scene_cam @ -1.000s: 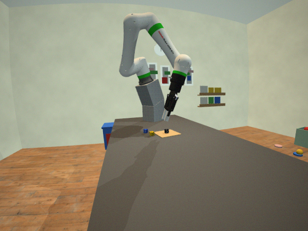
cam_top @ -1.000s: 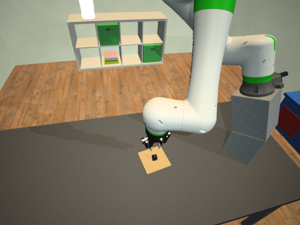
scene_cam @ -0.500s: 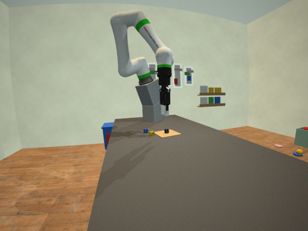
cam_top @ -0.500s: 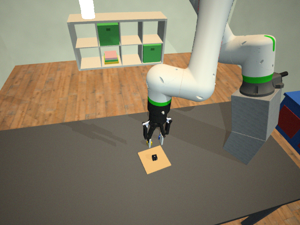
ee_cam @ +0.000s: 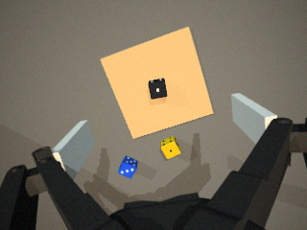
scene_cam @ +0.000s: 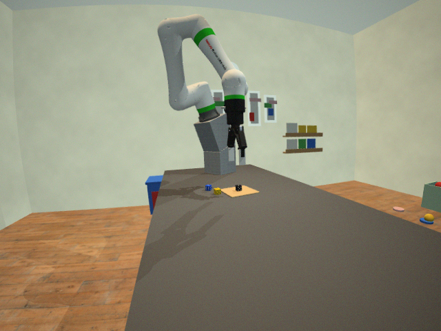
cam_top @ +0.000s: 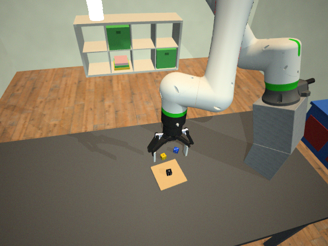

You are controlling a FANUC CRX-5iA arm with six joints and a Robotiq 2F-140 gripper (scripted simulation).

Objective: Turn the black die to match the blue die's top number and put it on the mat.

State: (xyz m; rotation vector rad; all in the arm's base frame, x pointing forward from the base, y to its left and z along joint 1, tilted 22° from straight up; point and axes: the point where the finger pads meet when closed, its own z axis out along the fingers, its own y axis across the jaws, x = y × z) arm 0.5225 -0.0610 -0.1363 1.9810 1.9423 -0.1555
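Right now my hand is 130 mm above the black die and 10 mm to the right of it. The rest, counted from my hand: blue die (130 mm below, 120 mm to the right, 80 mm behind); yellow die (130 mm below, 100 mm to the right); tan mat (140 mm below, 10 mm to the left).
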